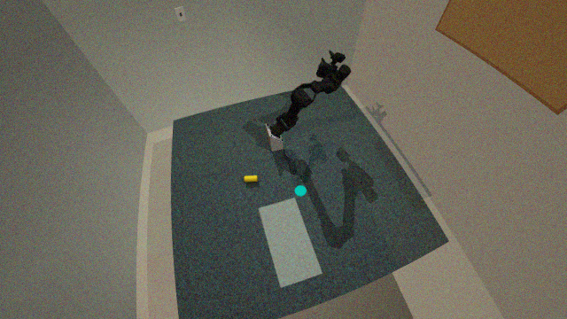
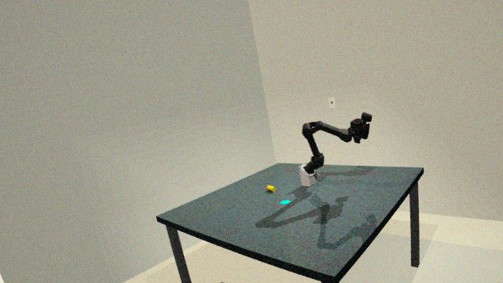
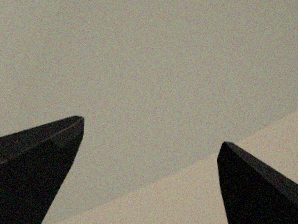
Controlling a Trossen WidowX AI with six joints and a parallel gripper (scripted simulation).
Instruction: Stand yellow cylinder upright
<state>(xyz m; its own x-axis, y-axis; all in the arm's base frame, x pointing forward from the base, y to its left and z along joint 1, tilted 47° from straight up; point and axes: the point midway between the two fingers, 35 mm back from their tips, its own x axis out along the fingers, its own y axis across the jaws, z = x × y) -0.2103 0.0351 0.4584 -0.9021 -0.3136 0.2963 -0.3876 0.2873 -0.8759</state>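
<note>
My gripper tip is now 530 mm to the left of the yellow tall cylinder, 480 mm short of it and 370 mm above it. From my gripper tip the other things lie so: cyan circle: 600 mm ahead, 390 mm below, 290 mm to the right.
</note>
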